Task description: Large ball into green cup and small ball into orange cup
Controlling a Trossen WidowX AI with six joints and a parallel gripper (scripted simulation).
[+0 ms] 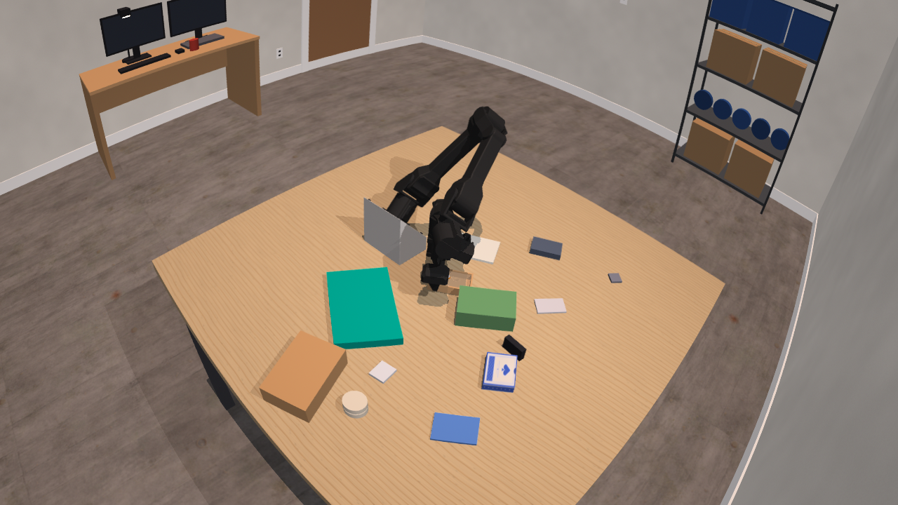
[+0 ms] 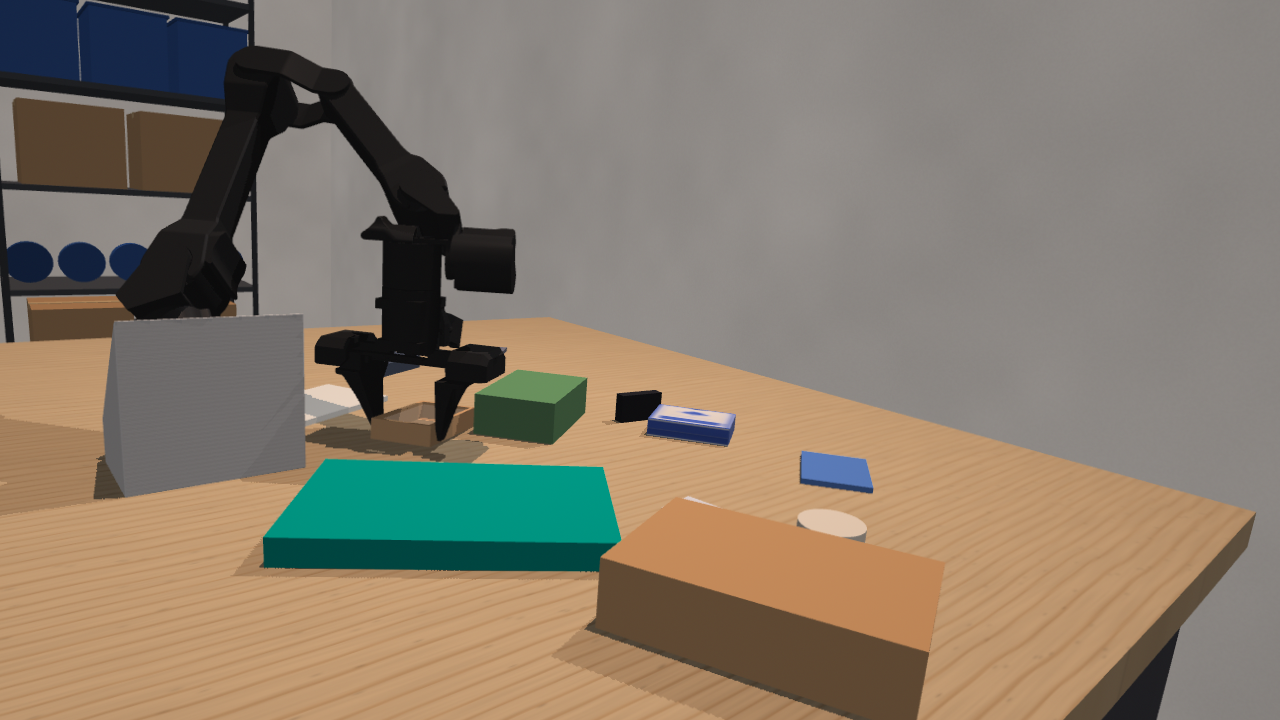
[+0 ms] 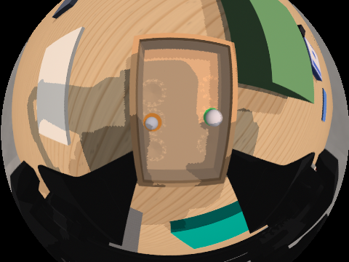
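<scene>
The wooden puzzle lies 30 mm ahead of my hand, 20 mm to the left of it and 30 mm below it. Round my hand: teal slab: 30 mm behind, 210 mm to the right, 30 mm below; green box: 160 mm ahead, 20 mm to the left, 20 mm below; cream slab: 50 mm behind, 170 mm to the left, 40 mm below.
</scene>
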